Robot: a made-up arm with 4 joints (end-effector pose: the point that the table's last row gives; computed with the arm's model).
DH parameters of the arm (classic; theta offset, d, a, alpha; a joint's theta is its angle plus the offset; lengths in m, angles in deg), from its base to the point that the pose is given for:
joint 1: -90 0.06 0.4 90
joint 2: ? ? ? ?
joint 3: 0 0.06 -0.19 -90
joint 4: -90 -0.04 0.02 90
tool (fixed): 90 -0.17 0 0
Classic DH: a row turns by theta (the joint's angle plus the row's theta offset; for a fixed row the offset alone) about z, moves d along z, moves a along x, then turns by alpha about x.
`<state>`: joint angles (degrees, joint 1 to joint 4).
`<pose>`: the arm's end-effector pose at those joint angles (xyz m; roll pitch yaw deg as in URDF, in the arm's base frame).
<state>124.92 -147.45 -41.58 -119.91</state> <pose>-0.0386 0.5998 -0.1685 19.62 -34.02 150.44</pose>
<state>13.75 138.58 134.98 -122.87</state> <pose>0.2762 -0.4274 0.4417 -174.17 32.03 160.24</pose>
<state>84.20 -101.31 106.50 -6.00</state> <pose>0.2718 0.3134 -0.0073 80.75 10.84 -22.61</pose>
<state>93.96 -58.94 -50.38 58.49</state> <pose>0.3205 0.4124 0.1158 127.48 23.42 139.94</pose>
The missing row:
joint 2: -90 -0.35 0.1 -90
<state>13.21 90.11 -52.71 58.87</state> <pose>0.4782 -0.3159 -0.0151 -31.20 -0.09 -39.50</pose>
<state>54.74 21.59 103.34 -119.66</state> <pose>0.5824 -0.3192 -0.0589 120.10 -64.79 177.54</pose>
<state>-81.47 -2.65 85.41 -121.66</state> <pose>-0.5745 -0.1382 -0.0650 -91.62 -84.70 -111.41</pose>
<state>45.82 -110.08 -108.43 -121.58</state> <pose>0.5827 0.3311 -0.0691 -38.17 -19.01 155.35</pose>
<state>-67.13 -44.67 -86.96 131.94</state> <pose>-0.0400 -0.7074 0.0843 -141.13 45.25 18.55</pose>
